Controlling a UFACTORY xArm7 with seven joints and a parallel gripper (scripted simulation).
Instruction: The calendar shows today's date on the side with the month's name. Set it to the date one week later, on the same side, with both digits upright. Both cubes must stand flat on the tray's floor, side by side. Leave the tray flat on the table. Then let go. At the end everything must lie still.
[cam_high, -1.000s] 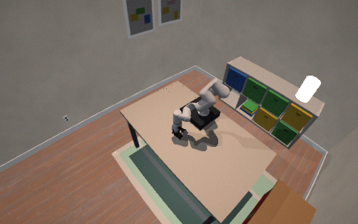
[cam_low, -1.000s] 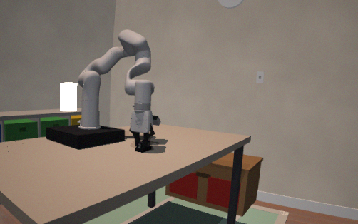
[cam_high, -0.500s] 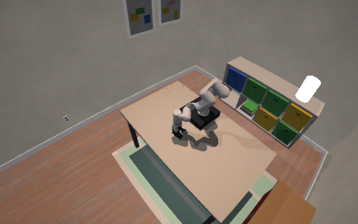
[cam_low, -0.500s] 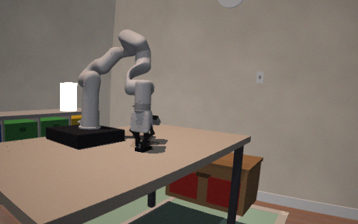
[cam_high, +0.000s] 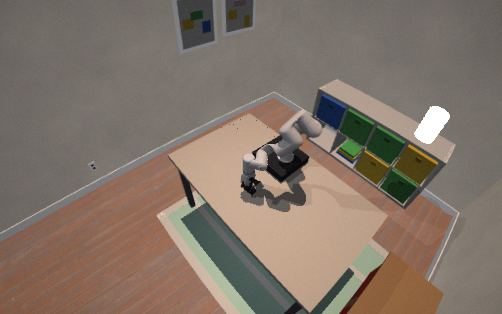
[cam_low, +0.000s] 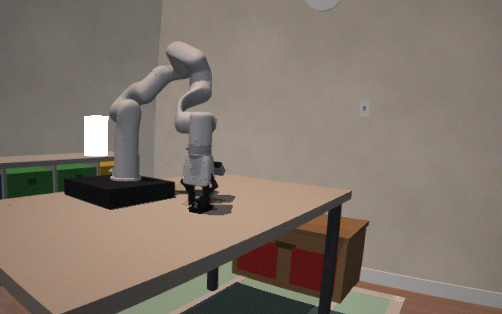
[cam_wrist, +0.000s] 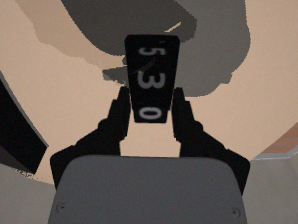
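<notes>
The dark cube is 1 cm below my hand.
</notes>
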